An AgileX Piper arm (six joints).
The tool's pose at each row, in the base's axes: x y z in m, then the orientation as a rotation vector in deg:
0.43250 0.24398 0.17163 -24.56 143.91 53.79
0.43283 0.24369 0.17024 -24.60 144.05 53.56
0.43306 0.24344 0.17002 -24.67 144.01 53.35
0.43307 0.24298 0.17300 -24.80 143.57 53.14
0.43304 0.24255 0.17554 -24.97 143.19 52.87
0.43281 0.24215 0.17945 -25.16 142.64 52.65
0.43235 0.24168 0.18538 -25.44 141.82 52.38
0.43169 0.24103 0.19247 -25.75 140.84 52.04
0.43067 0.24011 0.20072 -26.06 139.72 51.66
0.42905 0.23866 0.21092 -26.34 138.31 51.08
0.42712 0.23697 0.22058 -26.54 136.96 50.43
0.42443 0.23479 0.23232 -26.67 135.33 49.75
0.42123 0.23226 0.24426 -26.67 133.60 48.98
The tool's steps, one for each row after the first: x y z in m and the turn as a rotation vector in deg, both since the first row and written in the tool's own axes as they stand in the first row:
0.00043 -0.00111 0.00084 0.17 0.10 -0.03
0.00037 -0.00151 0.00089 0.30 0.06 -0.14
-0.00102 -0.00022 -0.00145 0.37 -0.31 -0.44
-0.00217 0.00087 -0.00348 0.49 -0.63 -0.76
-0.00382 0.00281 -0.00649 0.54 -1.07 -1.14
-0.00625 0.00590 -0.01098 0.58 -1.73 -1.70
-0.00904 0.00958 -0.01644 0.65 -2.52 -2.35
-0.01205 0.01385 -0.02297 0.72 -3.44 -3.07
-0.01542 0.01905 -0.03136 0.91 -4.66 -3.95
-0.01822 0.02391 -0.03963 1.16 -5.86 -4.77
-0.02132 0.02987 -0.04986 1.42 -7.33 -5.67
-0.02402 0.03590 -0.06061 1.75 -8.95 -6.55

